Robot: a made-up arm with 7 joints.
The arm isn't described. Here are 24 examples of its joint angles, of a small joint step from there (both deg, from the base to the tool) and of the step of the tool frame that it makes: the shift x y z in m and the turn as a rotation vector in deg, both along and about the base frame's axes.
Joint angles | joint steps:
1: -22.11 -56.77 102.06 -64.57 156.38 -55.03 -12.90 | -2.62 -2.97 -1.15 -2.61 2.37 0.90 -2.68
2: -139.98 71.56 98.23 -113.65 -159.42 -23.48 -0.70 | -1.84 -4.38 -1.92 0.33 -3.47 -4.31 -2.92
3: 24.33 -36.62 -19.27 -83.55 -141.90 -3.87 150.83 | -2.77 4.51 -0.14 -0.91 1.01 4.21 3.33
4: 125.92 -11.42 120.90 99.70 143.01 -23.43 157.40 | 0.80 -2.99 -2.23 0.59 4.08 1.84 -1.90
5: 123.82 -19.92 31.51 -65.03 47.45 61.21 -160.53 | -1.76 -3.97 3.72 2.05 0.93 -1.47 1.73
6: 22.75 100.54 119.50 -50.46 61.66 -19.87 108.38 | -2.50 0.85 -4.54 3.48 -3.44 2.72 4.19
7: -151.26 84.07 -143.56 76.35 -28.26 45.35 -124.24 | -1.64 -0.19 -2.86 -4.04 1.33 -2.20 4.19
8: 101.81 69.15 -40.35 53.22 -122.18 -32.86 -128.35 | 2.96 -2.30 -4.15 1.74 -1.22 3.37 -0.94
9: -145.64 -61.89 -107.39 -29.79 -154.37 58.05 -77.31 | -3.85 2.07 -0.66 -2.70 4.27 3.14 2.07
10: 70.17 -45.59 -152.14 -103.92 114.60 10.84 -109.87 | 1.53 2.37 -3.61 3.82 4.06 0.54 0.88
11: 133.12 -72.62 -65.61 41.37 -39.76 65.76 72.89 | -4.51 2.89 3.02 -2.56 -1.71 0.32 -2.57
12: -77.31 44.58 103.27 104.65 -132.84 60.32 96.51 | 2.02 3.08 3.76 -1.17 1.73 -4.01 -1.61
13: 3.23 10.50 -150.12 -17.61 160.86 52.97 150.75 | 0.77 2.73 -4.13 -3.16 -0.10 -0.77 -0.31
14: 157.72 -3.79 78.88 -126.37 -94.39 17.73 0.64 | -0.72 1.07 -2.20 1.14 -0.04 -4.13 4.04
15: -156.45 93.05 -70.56 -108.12 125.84 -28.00 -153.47 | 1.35 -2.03 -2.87 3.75 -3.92 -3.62 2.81
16: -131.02 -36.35 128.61 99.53 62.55 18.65 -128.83 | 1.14 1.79 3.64 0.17 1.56 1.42 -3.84
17: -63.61 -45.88 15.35 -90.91 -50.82 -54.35 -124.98 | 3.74 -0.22 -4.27 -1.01 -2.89 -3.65 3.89
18: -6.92 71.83 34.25 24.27 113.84 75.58 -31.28 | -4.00 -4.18 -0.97 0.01 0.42 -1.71 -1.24
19: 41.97 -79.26 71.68 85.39 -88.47 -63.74 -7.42 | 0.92 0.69 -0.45 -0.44 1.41 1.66 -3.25
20: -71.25 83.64 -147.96 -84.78 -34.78 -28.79 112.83 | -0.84 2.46 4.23 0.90 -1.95 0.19 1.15
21: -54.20 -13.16 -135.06 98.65 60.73 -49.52 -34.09 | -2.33 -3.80 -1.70 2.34 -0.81 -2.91 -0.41
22: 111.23 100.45 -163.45 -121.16 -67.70 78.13 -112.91 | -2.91 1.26 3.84 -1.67 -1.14 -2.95 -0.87
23: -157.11 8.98 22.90 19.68 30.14 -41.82 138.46 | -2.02 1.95 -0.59 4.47 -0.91 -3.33 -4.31
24: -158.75 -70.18 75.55 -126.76 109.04 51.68 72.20 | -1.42 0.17 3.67 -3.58 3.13 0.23 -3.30
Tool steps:
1: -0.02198 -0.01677 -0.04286 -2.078 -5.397 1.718
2: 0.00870 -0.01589 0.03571 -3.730 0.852 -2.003
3: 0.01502 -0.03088 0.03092 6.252 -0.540 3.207
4: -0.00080 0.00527 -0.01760 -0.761 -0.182 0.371
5: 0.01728 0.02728 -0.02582 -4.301 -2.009 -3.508
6: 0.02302 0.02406 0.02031 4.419 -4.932 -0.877
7: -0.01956 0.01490 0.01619 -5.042 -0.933 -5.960
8: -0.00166 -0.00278 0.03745 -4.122 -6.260 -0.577
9: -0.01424 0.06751 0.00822 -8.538 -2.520 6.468
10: 0.02538 0.00088 0.02423 -1.529 7.736 -1.930
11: -0.03152 0.06025 0.04574 2.337 -5.288 5.790
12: -0.00029 -0.02057 0.01625 -4.110 -1.118 -7.882
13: 0.04971 -0.00169 -0.03173 2.791 4.527 3.041
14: 0.02742 0.01277 0.00821 0.140 -0.478 8.595
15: -0.01213 0.01874 -0.00206 1.319 0.448 3.181
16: -0.01294 -0.04123 -0.00003 -1.981 1.263 -6.659
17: 0.01383 0.00323 -0.00153 -2.812 -6.699 1.894
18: -0.00575 0.05376 0.04888 1.520 -3.246 6.285
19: -0.00656 0.00956 0.01284 -2.237 1.673 -3.557
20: 0.01991 -0.01270 -0.00273 -1.962 -3.341 0.525
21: 0.01191 -0.04276 -0.04404 1.296 -4.445 5.856
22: -0.00490 0.01387 0.01294 2.988 1.630 0.107
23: -0.04648 0.01410 -0.02694 -2.101 -5.286 8.027
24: -0.02155 0.01923 0.01485 -0.459 2.751 -5.106
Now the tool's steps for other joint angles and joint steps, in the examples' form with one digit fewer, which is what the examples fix.
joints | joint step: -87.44 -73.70 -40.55 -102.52 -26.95 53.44 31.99 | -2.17 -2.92 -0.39 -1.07 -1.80 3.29 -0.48
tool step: 0.0123 0.0287 -0.0222 2.54 0.45 -0.71
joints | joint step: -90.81 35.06 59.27 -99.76 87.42 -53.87 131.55 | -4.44 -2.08 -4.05 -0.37 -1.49 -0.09 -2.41
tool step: 0.0100 -0.0686 0.0111 -1.24 1.63 7.33
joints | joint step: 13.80 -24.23 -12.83 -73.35 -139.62 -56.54 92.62 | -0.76 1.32 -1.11 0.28 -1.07 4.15 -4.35
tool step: 0.0050 -0.0116 0.0148 -3.81 -3.73 1.93
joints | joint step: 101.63 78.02 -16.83 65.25 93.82 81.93 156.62 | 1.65 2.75 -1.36 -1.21 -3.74 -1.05 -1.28
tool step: 0.0008 0.0157 -0.0316 0.32 -4.82 -4.52
